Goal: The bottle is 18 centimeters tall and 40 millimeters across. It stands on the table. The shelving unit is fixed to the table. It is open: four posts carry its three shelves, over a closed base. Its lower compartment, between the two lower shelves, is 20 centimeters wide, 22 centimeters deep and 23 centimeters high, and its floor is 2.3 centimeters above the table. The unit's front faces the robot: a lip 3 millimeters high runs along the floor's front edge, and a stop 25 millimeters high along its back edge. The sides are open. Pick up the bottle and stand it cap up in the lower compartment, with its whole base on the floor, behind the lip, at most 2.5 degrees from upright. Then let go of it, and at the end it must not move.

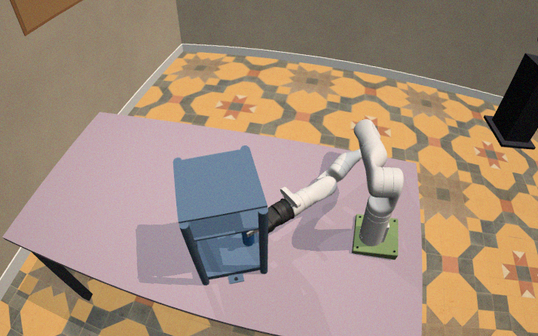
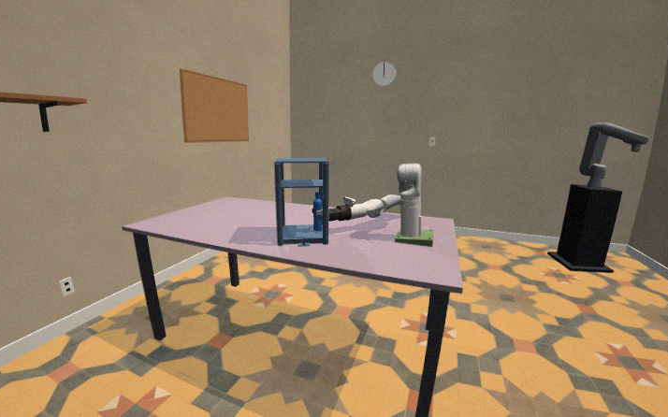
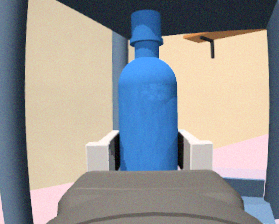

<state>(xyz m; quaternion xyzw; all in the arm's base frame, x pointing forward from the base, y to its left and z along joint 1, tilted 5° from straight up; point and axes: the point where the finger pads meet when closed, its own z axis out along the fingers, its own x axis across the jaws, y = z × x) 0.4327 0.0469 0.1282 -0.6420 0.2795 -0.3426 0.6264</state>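
The shelving unit is 7 cm ahead of my hand, 2 cm to the left of it and 6 cm above it. Round my hand: blue bottle 3 cm above.
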